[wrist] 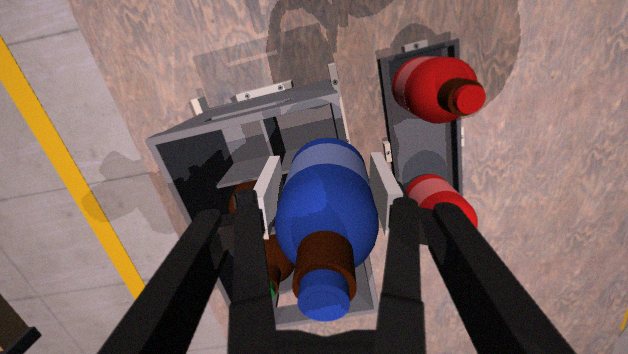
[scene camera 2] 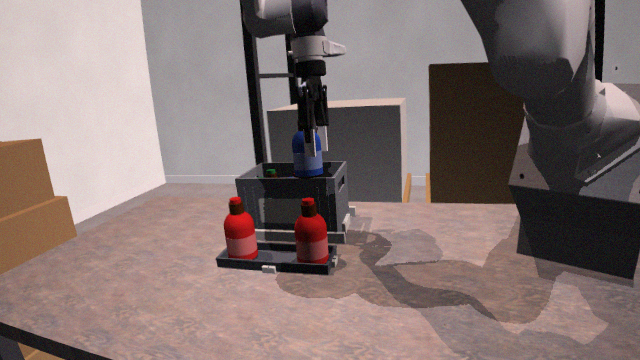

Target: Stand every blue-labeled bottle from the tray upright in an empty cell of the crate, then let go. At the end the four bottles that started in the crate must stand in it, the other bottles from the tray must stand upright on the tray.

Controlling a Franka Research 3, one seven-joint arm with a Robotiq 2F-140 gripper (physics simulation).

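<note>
The gripper (scene camera 2: pixel 318 143) (wrist: pixel 327 197) is shut on a blue bottle with a pale blue label (scene camera 2: pixel 307 162) (wrist: pixel 327 215). The bottle is roughly upright over the crate (scene camera 2: pixel 287 192) (wrist: pixel 250 119), its base near rim height in the scene view. Two compartments at the upper end of the crate in the wrist view look empty. Brown bottles (wrist: pixel 280 260) stand partly hidden in the crate; a green cap (scene camera 2: pixel 271 173) (wrist: pixel 272 290) shows. Two red bottles, one (scene camera 2: pixel 311 240) (wrist: pixel 435 90) and another (scene camera 2: pixel 241 240) (wrist: pixel 440 192), stand upright on the tray (scene camera 2: pixel 275 256) (wrist: pixel 425 135).
White brackets (wrist: pixel 264 91) sit beside the crate on the table. A light bar (scene camera 2: pixel 300 236) runs between the crate and the tray. The arm's dark base block (scene camera 2: pixel 575 235) stands at the right. Cardboard boxes (scene camera 2: pixel 30 225) are at the left.
</note>
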